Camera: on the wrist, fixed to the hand. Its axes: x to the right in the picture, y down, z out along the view.
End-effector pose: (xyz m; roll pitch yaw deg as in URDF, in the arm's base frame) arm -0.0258 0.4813 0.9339 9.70 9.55 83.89
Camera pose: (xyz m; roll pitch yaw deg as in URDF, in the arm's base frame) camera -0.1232 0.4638 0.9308 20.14 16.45 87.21
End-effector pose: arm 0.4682 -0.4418 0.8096 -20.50 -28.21 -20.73
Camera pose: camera 0.4978 -0.3694 0.7489 -10.49 -20.62 -21.50
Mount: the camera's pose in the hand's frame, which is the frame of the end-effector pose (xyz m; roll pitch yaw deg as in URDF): -0.0269 0.0923 -0.0236 9.82 7.36 1.99
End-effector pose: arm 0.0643 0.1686 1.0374 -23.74 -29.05 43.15
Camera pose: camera 0.0167 0.2267 0.9730 -13.52 -21.51 41.92
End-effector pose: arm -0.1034 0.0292 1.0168 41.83 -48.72 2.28
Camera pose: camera -0.1575 0.1116 1.0256 45.05 -44.19 11.19
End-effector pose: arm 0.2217 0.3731 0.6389 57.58 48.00 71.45
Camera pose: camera 0.1656 0.4241 0.7026 75.79 49.74 82.75
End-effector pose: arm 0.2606 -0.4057 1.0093 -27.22 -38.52 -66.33
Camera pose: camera 0.3332 -0.3939 0.9431 -16.46 -31.05 -68.20
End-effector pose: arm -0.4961 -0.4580 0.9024 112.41 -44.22 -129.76
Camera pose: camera -0.4520 -0.3841 0.9512 115.47 -48.51 -120.61
